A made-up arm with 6 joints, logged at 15 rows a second.
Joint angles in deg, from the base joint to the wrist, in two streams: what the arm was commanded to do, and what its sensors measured. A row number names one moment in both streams.
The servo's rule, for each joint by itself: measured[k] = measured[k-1] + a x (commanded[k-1-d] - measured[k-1]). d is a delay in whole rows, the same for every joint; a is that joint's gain. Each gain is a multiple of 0.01, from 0.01 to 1. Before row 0 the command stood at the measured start. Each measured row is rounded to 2 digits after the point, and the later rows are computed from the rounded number. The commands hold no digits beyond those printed.
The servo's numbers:
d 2
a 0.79 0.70 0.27 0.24 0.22 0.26
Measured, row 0:
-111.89 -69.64 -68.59 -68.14 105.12 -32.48
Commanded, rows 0 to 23:
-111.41 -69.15 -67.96 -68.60 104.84 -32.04
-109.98 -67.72 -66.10 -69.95 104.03 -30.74
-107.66 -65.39 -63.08 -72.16 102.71 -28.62
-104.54 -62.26 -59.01 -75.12 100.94 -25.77
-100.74 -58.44 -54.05 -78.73 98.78 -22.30
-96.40 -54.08 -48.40 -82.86 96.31 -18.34
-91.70 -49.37 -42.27 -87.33 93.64 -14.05
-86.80 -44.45 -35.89 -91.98 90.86 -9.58
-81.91 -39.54 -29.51 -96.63 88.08 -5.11
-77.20 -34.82 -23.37 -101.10 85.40 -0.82
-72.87 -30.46 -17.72 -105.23 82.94 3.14
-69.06 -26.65 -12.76 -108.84 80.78 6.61
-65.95 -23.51 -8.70 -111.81 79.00 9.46
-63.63 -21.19 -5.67 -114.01 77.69 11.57
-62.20 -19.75 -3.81 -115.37 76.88 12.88
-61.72 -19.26 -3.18 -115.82 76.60 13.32
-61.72 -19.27 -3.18 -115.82 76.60 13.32
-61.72 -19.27 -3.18 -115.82 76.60 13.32
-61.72 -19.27 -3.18 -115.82 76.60 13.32
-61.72 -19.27 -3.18 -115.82 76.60 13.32
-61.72 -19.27 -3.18 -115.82 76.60 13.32
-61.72 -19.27 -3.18 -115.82 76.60 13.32
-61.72 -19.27 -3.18 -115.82 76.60 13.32
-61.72 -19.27 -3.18 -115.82 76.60 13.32
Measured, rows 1 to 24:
-111.89 -69.64 -68.59 -68.14 105.12 -32.48
-111.89 -69.64 -68.59 -68.14 105.12 -32.48
-111.51 -69.30 -68.42 -68.25 105.06 -32.37
-110.30 -68.19 -67.79 -68.66 104.83 -31.95
-108.21 -66.23 -66.52 -69.50 104.36 -31.08
-105.31 -63.45 -64.49 -70.85 103.61 -29.70
-101.70 -59.94 -61.67 -72.74 102.55 -27.78
-97.51 -55.84 -58.09 -75.17 101.18 -25.33
-92.92 -51.31 -53.82 -78.09 99.52 -22.40
-88.09 -46.51 -48.98 -81.42 97.61 -19.07
-83.21 -41.63 -43.72 -85.07 95.51 -15.44
-78.46 -36.86 -38.23 -88.92 93.29 -11.64
-74.04 -32.38 -32.69 -92.83 91.01 -7.80
-70.11 -28.37 -27.31 -96.67 88.76 -4.05
-66.82 -24.97 -22.29 -100.30 86.61 -0.54
-64.30 -22.32 -17.80 -103.59 84.65 2.61
-62.64 -20.52 -14.02 -106.42 82.94 5.28
-61.91 -19.64 -11.09 -108.68 81.55 7.37
-61.76 -19.38 -8.95 -110.39 80.46 8.92
-61.73 -19.30 -7.39 -111.69 79.61 10.06
-61.72 -19.28 -6.25 -112.68 78.95 10.91
-61.72 -19.27 -5.42 -113.43 78.43 11.54
-61.72 -19.27 -4.82 -114.00 78.03 12.00
-61.72 -19.27 -4.38 -114.44 77.72 12.34

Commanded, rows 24 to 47:
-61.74 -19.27 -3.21 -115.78 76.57 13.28
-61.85 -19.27 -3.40 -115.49 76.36 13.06
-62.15 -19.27 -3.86 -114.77 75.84 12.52
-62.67 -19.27 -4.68 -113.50 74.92 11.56
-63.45 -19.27 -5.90 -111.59 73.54 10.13
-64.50 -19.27 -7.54 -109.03 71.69 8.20
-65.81 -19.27 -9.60 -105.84 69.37 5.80
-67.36 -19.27 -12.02 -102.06 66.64 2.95
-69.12 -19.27 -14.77 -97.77 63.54 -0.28
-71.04 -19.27 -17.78 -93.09 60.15 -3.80
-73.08 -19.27 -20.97 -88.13 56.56 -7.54
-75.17 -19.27 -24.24 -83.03 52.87 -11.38
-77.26 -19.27 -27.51 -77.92 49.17 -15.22
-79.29 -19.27 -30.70 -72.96 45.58 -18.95
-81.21 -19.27 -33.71 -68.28 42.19 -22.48
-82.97 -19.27 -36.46 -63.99 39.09 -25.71
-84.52 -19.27 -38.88 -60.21 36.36 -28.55
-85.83 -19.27 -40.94 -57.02 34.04 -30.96
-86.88 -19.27 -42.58 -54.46 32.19 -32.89
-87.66 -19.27 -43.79 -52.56 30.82 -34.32
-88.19 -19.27 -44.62 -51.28 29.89 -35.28
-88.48 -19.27 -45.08 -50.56 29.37 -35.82
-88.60 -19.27 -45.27 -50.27 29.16 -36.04
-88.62 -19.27 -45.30 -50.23 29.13 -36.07
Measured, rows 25 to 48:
-61.72 -19.27 -4.06 -114.77 77.47 12.59
-61.72 -19.27 -3.82 -115.02 77.28 12.78
-61.74 -19.27 -3.66 -115.20 77.12 12.91
-61.83 -19.27 -3.59 -115.27 76.95 12.95
-62.08 -19.27 -3.66 -115.15 76.71 12.84
-62.55 -19.27 -3.94 -114.75 76.32 12.51
-63.26 -19.27 -4.47 -113.99 75.71 11.89
-64.24 -19.27 -5.30 -112.80 74.83 10.93
-65.48 -19.27 -6.46 -111.13 73.63 9.60
-66.97 -19.27 -7.96 -108.95 72.09 7.87
-68.67 -19.27 -9.80 -106.27 70.21 5.75
-70.54 -19.27 -11.95 -103.11 68.00 3.27
-72.55 -19.27 -14.39 -99.51 65.48 0.46
-74.62 -19.27 -17.05 -95.55 62.71 -2.62
-76.71 -19.27 -19.87 -91.32 59.73 -5.90
-78.75 -19.27 -22.79 -86.91 56.62 -9.29
-80.69 -19.27 -25.74 -82.44 53.45 -12.72
-82.49 -19.27 -28.63 -78.01 50.29 -16.10
-84.09 -19.27 -31.40 -73.74 47.23 -19.34
-85.46 -19.27 -33.98 -69.73 44.33 -22.36
-86.58 -19.27 -36.30 -66.07 41.66 -25.10
-87.43 -19.27 -38.32 -62.83 39.28 -27.50
-88.03 -19.27 -40.02 -60.06 37.21 -29.52
-88.39 -19.27 -41.39 -57.78 35.49 -31.16

